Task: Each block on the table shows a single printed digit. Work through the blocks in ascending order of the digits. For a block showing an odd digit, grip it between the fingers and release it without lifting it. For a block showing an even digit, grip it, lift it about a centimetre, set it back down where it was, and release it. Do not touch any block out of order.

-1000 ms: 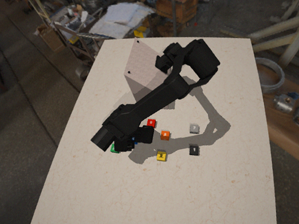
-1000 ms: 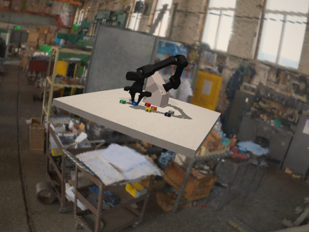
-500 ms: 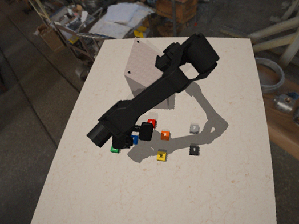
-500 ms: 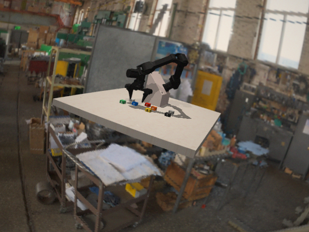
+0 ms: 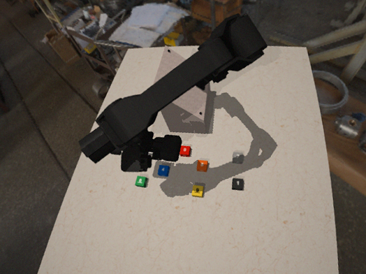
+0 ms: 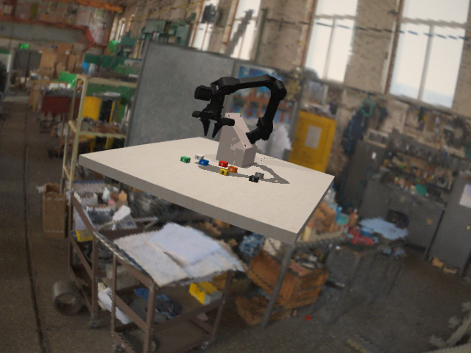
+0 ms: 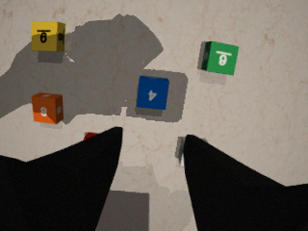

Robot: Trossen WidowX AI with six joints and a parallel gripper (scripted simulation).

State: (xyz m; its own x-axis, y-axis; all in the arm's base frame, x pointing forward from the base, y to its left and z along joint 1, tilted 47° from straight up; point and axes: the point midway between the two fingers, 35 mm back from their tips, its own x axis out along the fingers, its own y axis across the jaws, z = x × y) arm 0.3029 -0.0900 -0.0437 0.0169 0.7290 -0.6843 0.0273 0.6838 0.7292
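My gripper tip is 120 mm above the green block, 70 mm to the left of it and 50 mm short of it. From my gripper tip the other things lie so: white block (120 mm below, 70 mm behind, 60 mm to the right); then red block (120 mm below, 80 mm behind, 60 mm to the left); then blue block (120 mm below).
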